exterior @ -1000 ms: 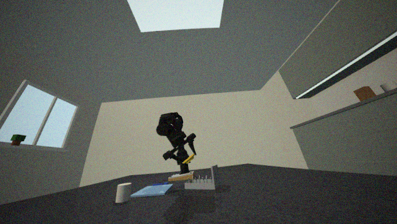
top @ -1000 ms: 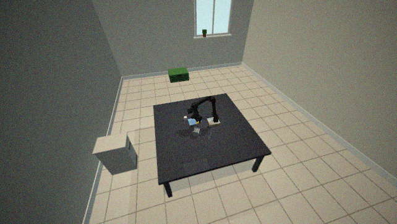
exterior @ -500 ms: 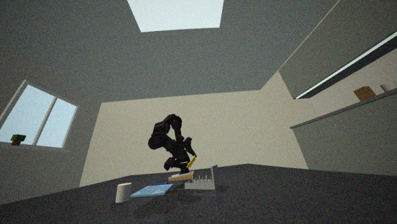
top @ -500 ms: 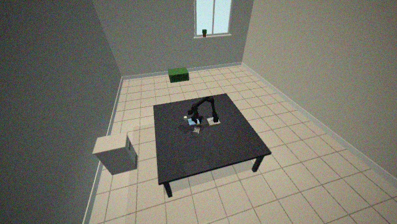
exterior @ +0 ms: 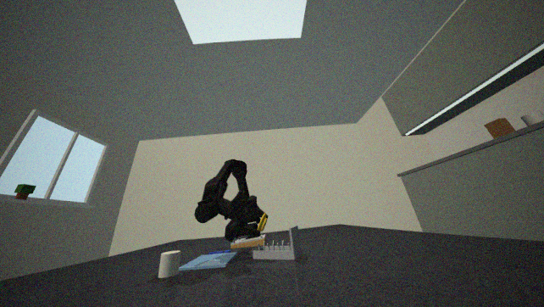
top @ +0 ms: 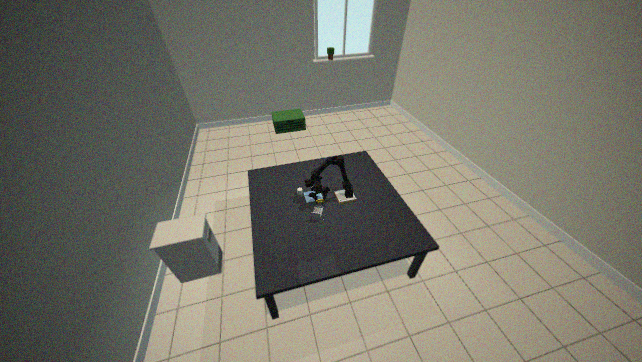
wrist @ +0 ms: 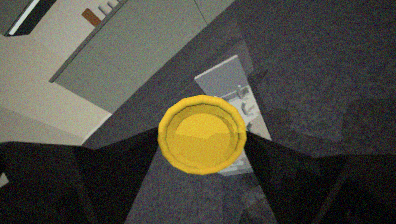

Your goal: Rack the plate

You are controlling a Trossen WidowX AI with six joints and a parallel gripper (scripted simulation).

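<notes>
My gripper tip is 7 cm above the dish rack, 4 cm to the right of it and 3 cm short of it. The rest, counted from my gripper tip: blue mat (17 cm to the right, 9 cm below, 5 cm ahead); then white cup (22 cm to the right, 16 cm ahead, 7 cm below); then yellow plate (1 cm to the right).
</notes>
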